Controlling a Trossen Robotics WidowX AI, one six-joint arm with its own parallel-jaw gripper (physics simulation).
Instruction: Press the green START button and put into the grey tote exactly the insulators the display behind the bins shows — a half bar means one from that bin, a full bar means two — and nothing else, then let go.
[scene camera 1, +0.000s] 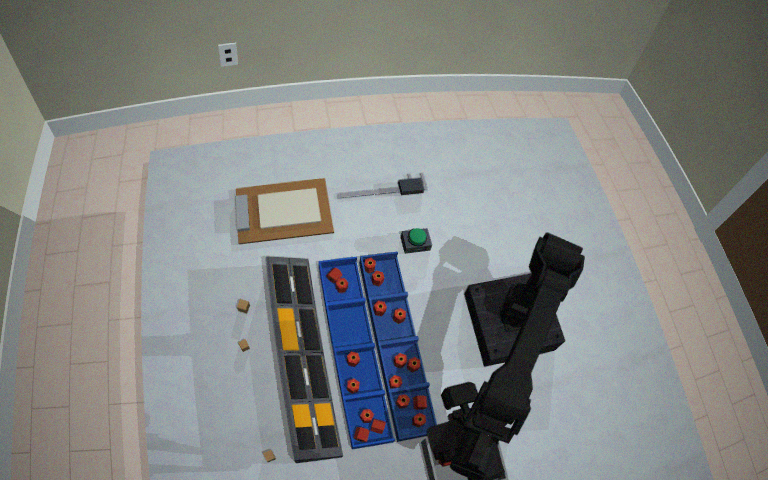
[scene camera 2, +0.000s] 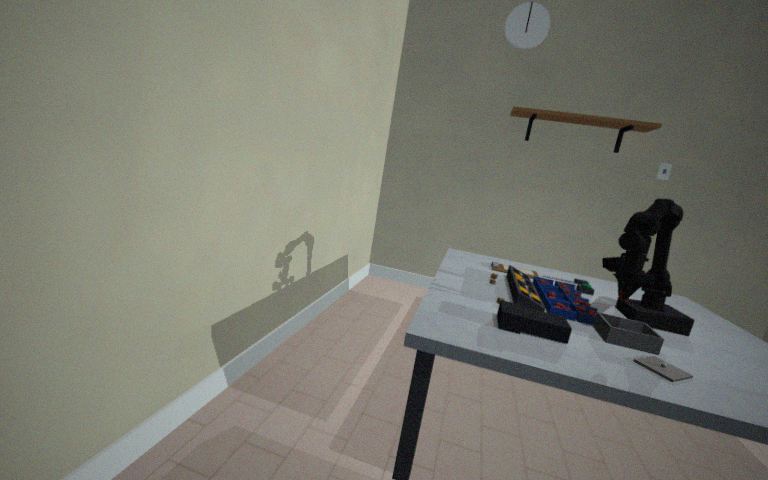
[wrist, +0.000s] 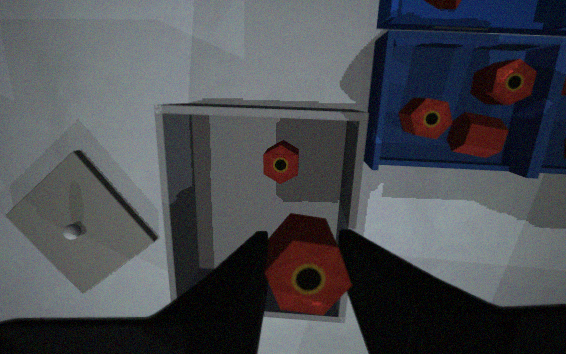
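My gripper (wrist: 303, 241) is shut on a red hexagonal insulator (wrist: 307, 280), held above the near part of the grey tote (wrist: 177, 150) (scene camera 2: 628, 339). One red insulator (wrist: 281, 164) lies inside the tote, towards its far wall. In scene camera 1 the arm hides most of the tote. The display (scene camera 1: 288, 362) shows a full orange bar in the left column, second row from the top, and half bars in both columns of the bottom row; its other cells are dark. The blue bins (scene camera 1: 338, 303) (wrist: 377, 100) hold several insulators; the left column's second bin is empty. The green START button (scene camera 1: 417, 236) stands beyond the bins.
A clipboard (scene camera 1: 288, 208) and a caliper (scene camera 1: 411, 185) lie beyond the display and bins. Small brown blocks (scene camera 1: 242, 305) (scene camera 1: 268, 455) lie left of the display. A flat plate with a knob (wrist: 45, 215) (scene camera 2: 662, 367) lies beside the tote. A black box (scene camera 2: 532, 322) stands near the table edge.
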